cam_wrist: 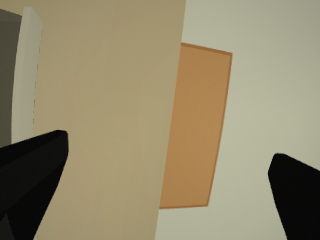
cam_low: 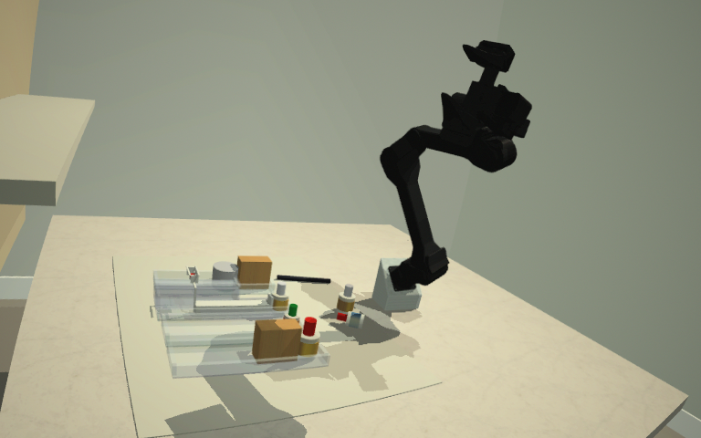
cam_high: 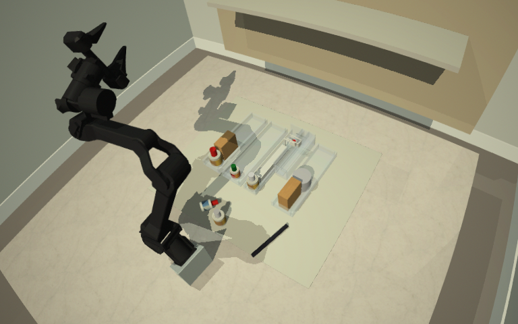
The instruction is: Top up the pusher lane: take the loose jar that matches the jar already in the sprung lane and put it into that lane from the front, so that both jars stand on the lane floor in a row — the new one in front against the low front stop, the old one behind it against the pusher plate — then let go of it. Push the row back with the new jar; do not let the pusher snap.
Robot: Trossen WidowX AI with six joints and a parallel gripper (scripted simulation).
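My gripper tip is now 19 cm short of the pusher plate, 32 cm to the left of it and 49 cm above it. Round my gripper tip: red mark (27 cm ahead, 33 cm to the right, 47 cm below); clear sprung lane (23 cm ahead, 32 cm to the right, 52 cm below); grey cylinder (17 cm ahead, 42 cm to the right, 51 cm below).
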